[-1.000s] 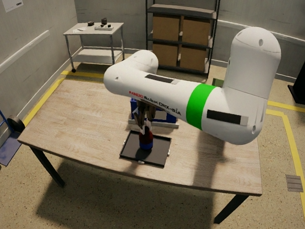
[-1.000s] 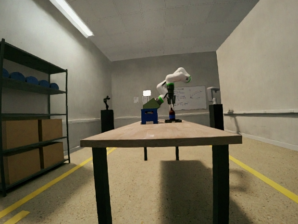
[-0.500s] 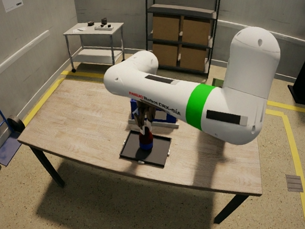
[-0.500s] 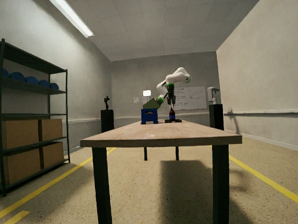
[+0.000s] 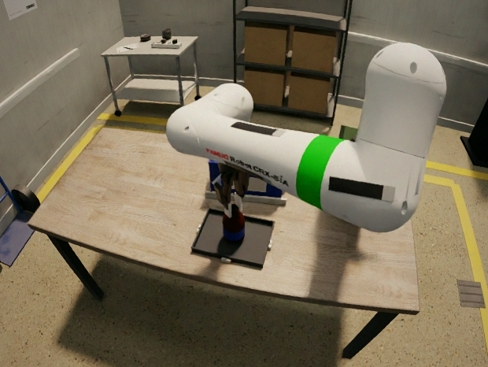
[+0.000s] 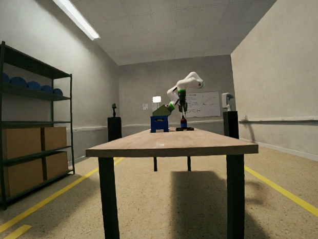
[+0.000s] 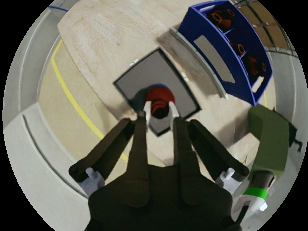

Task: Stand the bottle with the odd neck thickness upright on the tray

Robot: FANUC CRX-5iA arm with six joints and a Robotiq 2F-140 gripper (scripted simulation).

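My gripper is now 90 mm above the bottle. Round my hand: dark tray 170 mm below; then blue crate 280 mm to the right, 100 mm below.
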